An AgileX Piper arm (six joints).
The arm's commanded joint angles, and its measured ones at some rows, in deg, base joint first. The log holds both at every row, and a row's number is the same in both.
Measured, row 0: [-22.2, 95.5, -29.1, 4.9, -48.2, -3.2]
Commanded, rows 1 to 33: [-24.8, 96.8, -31.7, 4.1, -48.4, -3.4]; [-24.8, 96.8, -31.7, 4.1, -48.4, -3.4]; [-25.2, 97.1, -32.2, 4.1, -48.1, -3.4]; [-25.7, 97.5, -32.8, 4.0, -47.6, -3.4]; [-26.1, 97.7, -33.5, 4.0, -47.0, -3.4]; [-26.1, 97.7, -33.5, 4.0, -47.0, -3.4]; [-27.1, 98.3, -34.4, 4.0, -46.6, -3.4]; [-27.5, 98.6, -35.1, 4.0, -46.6, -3.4]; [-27.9, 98.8, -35.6, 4.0, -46.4, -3.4]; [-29.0, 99.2, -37.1, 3.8, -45.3, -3.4]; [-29.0, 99.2, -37.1, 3.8, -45.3, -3.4]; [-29.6, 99.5, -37.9, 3.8, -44.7, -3.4]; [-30.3, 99.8, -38.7, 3.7, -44.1, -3.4]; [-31.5, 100.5, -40.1, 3.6, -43.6, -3.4]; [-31.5, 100.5, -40.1, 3.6, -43.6, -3.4]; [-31.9, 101.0, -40.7, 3.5, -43.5, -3.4]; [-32.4, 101.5, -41.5, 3.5, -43.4, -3.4]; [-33.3, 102.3, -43.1, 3.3, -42.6, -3.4]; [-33.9, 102.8, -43.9, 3.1, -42.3, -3.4]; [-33.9, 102.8, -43.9, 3.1, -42.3, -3.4]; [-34.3, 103.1, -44.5, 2.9, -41.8, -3.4]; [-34.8, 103.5, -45.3, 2.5, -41.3, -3.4]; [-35.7, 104.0, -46.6, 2.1, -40.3, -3.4]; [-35.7, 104.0, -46.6, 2.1, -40.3, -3.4]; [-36.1, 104.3, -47.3, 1.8, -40.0, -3.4]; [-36.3, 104.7, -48.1, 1.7, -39.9, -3.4]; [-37.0, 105.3, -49.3, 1.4, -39.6, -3.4]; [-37.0, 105.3, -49.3, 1.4, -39.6, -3.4]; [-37.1, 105.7, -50.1, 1.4, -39.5, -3.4]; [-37.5, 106.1, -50.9, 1.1, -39.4, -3.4]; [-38.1, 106.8, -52.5, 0.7, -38.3, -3.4]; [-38.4, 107.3, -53.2, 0.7, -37.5, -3.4]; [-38.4, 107.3, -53.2, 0.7, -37.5, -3.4]
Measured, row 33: [-37.4, 106.6, -51.1, 1.5, -39.0, -3.2]
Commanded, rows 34 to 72: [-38.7, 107.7, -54.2, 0.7, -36.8, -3.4]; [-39.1, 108.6, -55.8, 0.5, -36.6, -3.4]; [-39.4, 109.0, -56.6, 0.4, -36.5, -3.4]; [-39.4, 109.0, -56.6, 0.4, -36.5, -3.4]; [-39.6, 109.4, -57.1, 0.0, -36.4, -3.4]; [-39.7, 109.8, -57.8, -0.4, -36.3, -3.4]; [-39.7, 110.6, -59.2, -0.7, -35.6, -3.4]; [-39.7, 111.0, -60.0, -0.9, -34.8, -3.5]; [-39.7, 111.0, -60.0, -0.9, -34.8, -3.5]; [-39.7, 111.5, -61.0, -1.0, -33.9, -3.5]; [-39.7, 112.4, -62.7, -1.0, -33.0, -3.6]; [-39.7, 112.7, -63.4, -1.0, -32.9, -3.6]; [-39.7, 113.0, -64.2, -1.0, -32.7, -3.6]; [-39.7, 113.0, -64.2, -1.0, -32.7, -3.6]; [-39.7, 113.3, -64.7, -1.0, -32.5, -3.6]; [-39.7, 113.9, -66.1, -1.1, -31.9, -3.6]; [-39.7, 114.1, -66.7, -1.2, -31.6, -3.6]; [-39.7, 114.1, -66.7, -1.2, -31.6, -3.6]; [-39.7, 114.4, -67.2, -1.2, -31.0, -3.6]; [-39.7, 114.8, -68.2, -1.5, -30.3, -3.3]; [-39.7, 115.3, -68.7, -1.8, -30.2, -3.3]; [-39.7, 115.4, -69.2, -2.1, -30.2, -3.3]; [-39.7, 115.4, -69.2, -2.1, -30.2, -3.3]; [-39.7, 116.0, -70.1, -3.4, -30.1, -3.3]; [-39.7, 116.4, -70.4, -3.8, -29.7, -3.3]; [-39.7, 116.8, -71.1, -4.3, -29.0, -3.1]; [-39.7, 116.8, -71.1, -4.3, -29.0, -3.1]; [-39.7, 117.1, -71.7, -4.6, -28.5, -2.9]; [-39.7, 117.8, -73.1, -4.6, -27.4, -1.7]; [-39.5, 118.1, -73.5, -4.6, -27.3, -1.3]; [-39.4, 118.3, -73.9, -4.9, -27.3, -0.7]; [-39.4, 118.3, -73.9, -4.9, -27.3, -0.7]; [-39.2, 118.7, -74.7, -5.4, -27.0, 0.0]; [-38.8, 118.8, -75.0, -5.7, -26.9, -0.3]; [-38.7, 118.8, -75.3, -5.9, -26.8, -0.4]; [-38.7, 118.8, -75.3, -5.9, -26.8, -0.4]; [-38.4, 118.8, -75.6, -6.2, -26.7, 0.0]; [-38.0, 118.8, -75.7, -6.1, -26.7, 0.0]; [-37.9, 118.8, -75.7, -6.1, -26.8, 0.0]
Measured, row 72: [-40.5, 118.7, -74.1, -1.6, -24.2, 0.0]
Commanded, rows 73 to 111: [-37.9, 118.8, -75.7, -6.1, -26.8, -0.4]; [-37.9, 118.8, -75.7, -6.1, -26.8, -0.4]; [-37.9, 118.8, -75.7, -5.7, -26.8, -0.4]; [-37.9, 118.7, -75.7, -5.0, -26.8, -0.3]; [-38.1, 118.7, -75.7, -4.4, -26.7, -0.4]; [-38.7, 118.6, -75.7, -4.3, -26.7, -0.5]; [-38.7, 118.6, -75.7, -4.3, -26.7, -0.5]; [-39.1, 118.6, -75.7, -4.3, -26.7, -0.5]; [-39.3, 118.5, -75.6, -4.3, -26.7, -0.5]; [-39.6, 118.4, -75.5, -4.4, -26.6, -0.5]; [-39.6, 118.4, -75.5, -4.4, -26.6, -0.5]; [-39.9, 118.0, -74.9, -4.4, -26.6, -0.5]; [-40.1, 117.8, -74.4, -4.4, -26.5, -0.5]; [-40.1, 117.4, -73.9, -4.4, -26.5, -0.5]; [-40.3, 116.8, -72.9, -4.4, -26.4, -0.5]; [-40.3, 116.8, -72.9, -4.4, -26.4, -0.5]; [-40.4, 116.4, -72.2, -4.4, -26.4, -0.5]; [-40.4, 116.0, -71.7, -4.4, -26.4, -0.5]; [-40.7, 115.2, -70.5, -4.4, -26.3, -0.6]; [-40.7, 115.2, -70.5, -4.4, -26.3, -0.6]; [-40.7, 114.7, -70.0, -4.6, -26.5, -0.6]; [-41.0, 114.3, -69.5, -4.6, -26.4, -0.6]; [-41.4, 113.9, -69.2, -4.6, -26.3, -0.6]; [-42.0, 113.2, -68.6, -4.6, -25.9, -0.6]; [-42.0, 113.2, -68.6, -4.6, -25.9, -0.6]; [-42.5, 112.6, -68.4, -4.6, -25.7, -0.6]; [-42.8, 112.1, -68.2, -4.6, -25.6, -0.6]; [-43.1, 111.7, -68.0, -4.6, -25.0, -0.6]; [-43.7, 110.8, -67.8, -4.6, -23.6, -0.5]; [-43.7, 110.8, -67.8, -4.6, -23.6, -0.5]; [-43.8, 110.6, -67.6, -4.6, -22.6, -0.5]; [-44.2, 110.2, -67.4, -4.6, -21.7, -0.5]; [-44.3, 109.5, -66.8, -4.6, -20.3, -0.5]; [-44.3, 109.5, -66.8, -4.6, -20.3, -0.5]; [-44.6, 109.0, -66.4, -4.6, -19.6, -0.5]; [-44.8, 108.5, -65.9, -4.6, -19.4, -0.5]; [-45.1, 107.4, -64.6, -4.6, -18.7, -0.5]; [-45.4, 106.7, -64.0, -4.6, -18.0, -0.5]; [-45.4, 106.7, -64.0, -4.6, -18.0, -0.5]
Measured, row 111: [-44.6, 109.0, -65.4, -4.4, -19.4, 0.0]
